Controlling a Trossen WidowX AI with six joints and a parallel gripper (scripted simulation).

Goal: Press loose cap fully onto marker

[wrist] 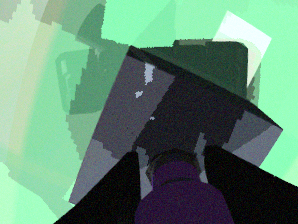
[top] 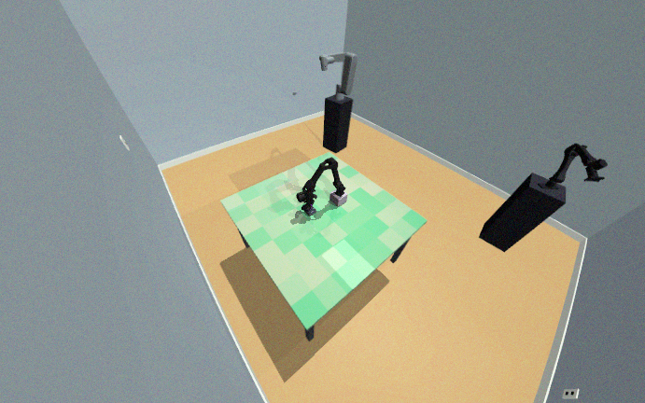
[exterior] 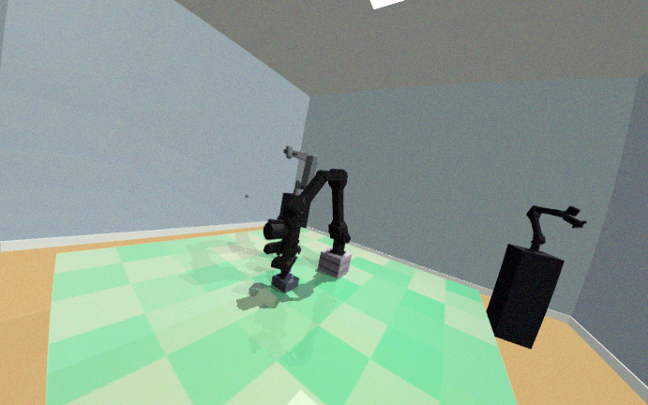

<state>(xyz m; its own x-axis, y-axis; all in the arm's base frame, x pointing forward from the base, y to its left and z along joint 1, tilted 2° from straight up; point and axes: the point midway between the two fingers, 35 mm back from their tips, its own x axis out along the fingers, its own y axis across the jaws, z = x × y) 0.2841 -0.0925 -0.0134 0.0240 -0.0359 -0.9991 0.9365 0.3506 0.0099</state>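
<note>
The purple cap is 10 mm to the left of my gripper tip and 50 mm above it.
</note>
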